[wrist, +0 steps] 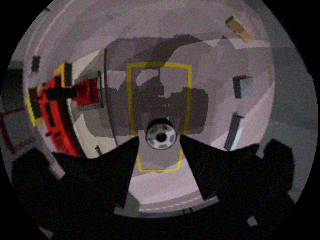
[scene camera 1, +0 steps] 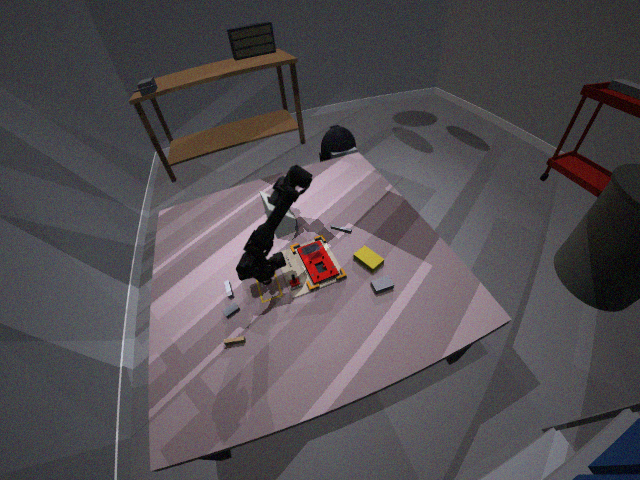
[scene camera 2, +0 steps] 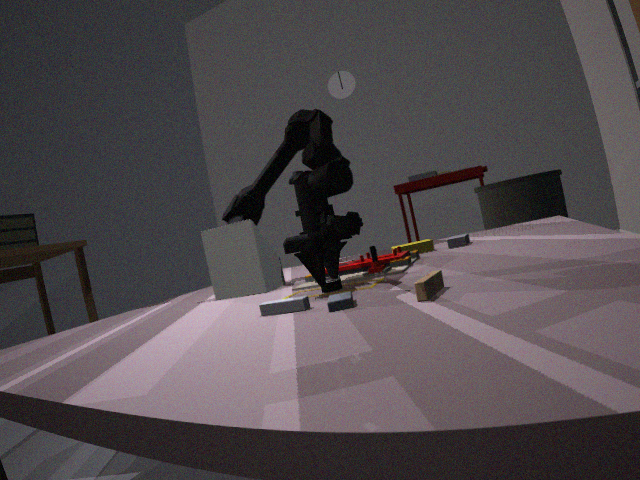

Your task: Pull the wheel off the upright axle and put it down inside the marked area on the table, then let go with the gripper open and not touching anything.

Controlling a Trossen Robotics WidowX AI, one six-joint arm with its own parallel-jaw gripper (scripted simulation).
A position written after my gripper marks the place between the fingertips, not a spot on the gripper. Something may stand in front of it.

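Note:
My gripper [scene camera 2: 329,282] is open and holds nothing, and the wrist view shows my gripper too [wrist: 159,138]. There is a red fixture board [scene camera 1: 317,262], which scene camera 2 also shows, with the board [scene camera 2: 362,265] there. And I see an upright axle [wrist: 85,92].

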